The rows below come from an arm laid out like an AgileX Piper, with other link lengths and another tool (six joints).
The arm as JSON. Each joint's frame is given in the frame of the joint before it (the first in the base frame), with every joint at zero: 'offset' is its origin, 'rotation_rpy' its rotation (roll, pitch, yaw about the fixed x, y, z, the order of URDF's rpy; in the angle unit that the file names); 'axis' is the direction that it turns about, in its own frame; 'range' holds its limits. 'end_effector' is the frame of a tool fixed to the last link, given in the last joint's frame.
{
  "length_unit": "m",
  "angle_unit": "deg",
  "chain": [
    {
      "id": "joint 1",
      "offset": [
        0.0,
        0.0,
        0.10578
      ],
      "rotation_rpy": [
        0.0,
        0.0,
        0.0
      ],
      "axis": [
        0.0,
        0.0,
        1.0
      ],
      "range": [
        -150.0,
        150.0
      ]
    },
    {
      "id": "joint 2",
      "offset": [
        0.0,
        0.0,
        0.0
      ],
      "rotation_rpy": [
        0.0,
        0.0,
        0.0
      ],
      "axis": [
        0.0,
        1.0,
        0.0
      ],
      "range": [
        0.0,
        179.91
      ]
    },
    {
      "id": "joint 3",
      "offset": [
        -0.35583,
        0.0,
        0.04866
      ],
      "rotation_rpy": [
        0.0,
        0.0,
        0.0
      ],
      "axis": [
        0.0,
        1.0,
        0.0
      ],
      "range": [
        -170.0,
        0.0
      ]
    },
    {
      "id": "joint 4",
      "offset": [
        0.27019,
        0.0,
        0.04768
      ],
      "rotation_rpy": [
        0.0,
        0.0,
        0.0
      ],
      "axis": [
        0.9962,
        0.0,
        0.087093
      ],
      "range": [
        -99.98,
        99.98
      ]
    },
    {
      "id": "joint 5",
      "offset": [
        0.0,
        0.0,
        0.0
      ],
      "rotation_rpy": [
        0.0,
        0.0,
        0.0
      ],
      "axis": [
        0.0,
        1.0,
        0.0
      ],
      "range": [
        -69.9,
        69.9
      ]
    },
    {
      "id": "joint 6",
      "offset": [
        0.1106,
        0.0,
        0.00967
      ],
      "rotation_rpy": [
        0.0,
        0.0,
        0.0
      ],
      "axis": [
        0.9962,
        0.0,
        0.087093
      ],
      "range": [
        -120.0,
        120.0
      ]
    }
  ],
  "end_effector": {
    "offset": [
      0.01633,
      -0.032,
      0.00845
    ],
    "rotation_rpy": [
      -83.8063,
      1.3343,
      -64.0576
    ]
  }
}
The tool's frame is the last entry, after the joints.
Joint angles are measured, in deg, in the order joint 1, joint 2, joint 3, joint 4, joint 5, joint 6. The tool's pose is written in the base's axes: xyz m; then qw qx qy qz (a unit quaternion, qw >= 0). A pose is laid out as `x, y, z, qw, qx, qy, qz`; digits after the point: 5 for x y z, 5 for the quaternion.
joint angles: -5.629, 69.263, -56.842, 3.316, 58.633, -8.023
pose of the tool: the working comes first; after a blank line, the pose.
Where each joint sits with the arm in this pose, in the base's axes (m; each line is computed from the numbers above, not from the rounded line before):
joint 1: 0.0000 0.0000 0.1058
joint 2: 0.0000 0.0000 0.1058
joint 3: -0.0801 0.0079 0.4558
joint 4: 0.1927 -0.0190 0.4442
joint 5: 0.1927 -0.0190 0.4442
joint 6: 0.2381 -0.0180 0.3429
the tool: 0.2521 -0.0497 0.3303

0.25214, -0.04965, 0.33026, 0.30789, -0.68984, 0.65510, 0.01279
